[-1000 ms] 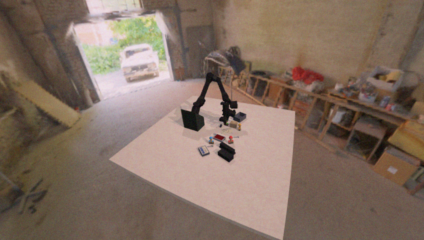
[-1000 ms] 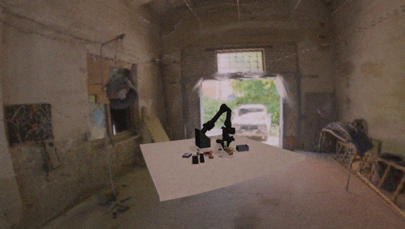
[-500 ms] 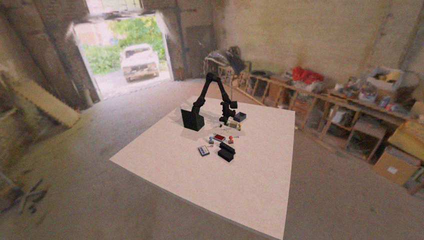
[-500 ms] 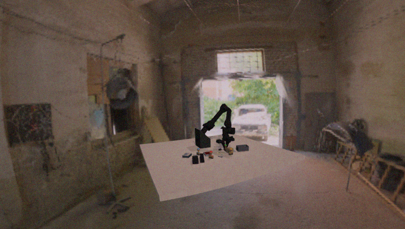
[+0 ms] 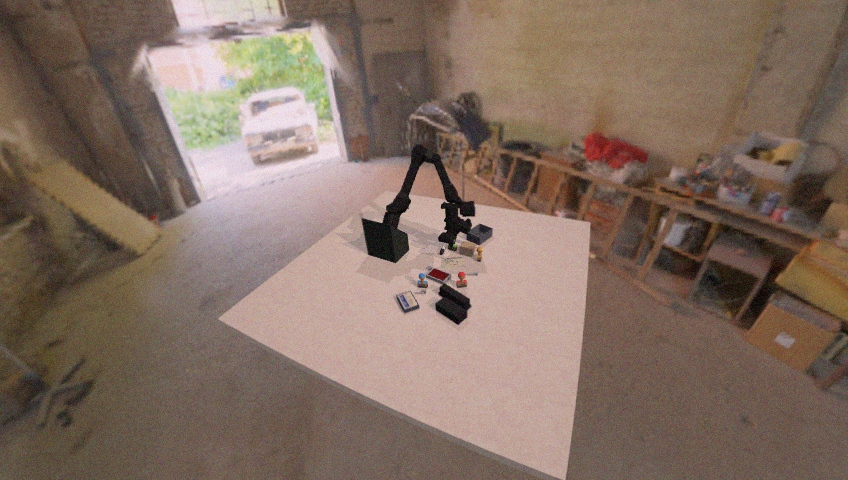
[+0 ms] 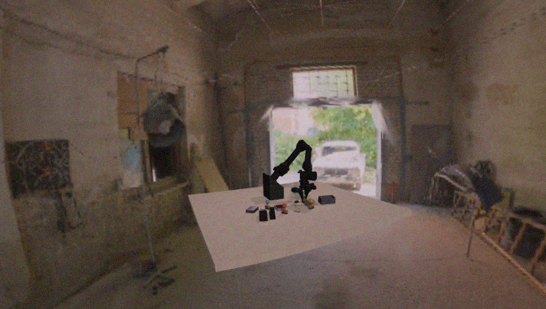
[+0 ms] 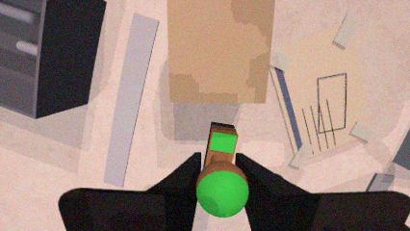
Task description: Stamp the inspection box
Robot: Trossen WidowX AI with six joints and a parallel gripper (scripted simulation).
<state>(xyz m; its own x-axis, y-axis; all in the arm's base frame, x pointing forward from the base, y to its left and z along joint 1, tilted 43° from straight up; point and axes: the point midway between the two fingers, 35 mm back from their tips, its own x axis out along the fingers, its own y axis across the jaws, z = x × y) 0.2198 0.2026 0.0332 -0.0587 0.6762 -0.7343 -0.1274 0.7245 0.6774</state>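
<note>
Right now the white marker is 4 cm behind my gripper tip, 2 cm to the right of it and 2 cm below it. Round my gripper tip: green-knobbed stamp (right at my gripper tip); then card (8 cm to the right, 5 cm ahead, 3 cm below); then cardboard box (7 cm ahead, 1 cm to the left).
</note>
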